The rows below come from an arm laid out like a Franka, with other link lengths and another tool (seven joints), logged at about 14 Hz.
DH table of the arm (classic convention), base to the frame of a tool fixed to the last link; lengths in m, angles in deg. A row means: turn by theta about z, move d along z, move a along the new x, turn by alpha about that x. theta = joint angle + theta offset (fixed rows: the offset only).
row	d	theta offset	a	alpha
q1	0.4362	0	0	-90
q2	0	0	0	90
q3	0.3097	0	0.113	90
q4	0	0	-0.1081	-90
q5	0.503	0	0	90
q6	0	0	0.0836	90
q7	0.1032	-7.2	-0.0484	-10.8
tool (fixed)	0.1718	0	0	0
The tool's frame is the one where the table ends.
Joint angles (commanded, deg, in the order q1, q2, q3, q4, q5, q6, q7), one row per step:
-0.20 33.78 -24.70 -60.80 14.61 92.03 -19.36
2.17 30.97 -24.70 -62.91 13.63 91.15 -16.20
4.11 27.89 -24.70 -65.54 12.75 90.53 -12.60
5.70 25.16 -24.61 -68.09 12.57 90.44 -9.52
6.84 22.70 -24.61 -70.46 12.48 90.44 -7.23
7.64 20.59 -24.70 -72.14 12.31 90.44 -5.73
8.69 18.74 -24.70 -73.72 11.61 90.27 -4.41
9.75 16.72 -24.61 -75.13 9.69 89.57 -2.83
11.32 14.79 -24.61 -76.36 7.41 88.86 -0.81
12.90 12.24 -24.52 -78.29 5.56 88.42 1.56
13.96 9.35 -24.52 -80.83 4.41 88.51 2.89
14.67 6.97 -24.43 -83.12 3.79 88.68 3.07
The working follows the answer.
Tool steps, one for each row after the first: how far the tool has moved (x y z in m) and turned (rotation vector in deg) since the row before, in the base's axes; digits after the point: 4 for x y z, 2 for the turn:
-0.0059 0.0295 0.0174 0.17 0.35 -1.21
-0.0101 0.0233 0.0155 0.36 0.32 -2.16
-0.0078 0.0216 0.0108 0.87 -0.08 -1.88
-0.0084 0.0145 0.0087 0.85 -0.06 -1.55
-0.0071 0.0085 0.0106 0.53 -0.36 -1.04
-0.0070 0.0104 0.0079 0.06 0.12 -0.47
-0.0108 0.0066 0.0112 -0.98 0.62 -0.55
-0.0098 0.0103 0.0118 -1.44 0.58 -0.56
-0.0116 0.0126 0.0119 -0.80 0.25 -0.89
-0.0123 0.0065 0.0092 -0.02 -0.18 -0.48
-0.0099 0.0050 0.0049 0.35 -0.11 0.48

Tool pose at each row, in the base's axes (x y z in m, rotation vector in deg; rounded; the steps above come from the unrounded poses):
0.7717 -0.2731 0.4509 170.12 7.22 1.39
0.7658 -0.2437 0.4683 170.36 5.47 0.73
0.7557 -0.2204 0.4838 170.80 2.29 -0.01
0.7480 -0.1988 0.4945 171.69 -0.51 -0.10
0.7396 -0.1843 0.5032 172.51 -2.85 -0.18
0.7325 -0.1758 0.5138 173.02 -4.45 0.25
0.7255 -0.1654 0.5217 173.05 -5.15 0.03
0.7147 -0.1588 0.5329 172.02 -5.89 -0.90
0.7049 -0.1485 0.5447 170.54 -6.63 -1.75
0.6933 -0.1359 0.5566 169.67 -7.91 -2.17
0.6810 -0.1294 0.5658 169.63 -8.64 -1.96
0.6711 -0.1244 0.5707 170.02 -7.96 -1.77

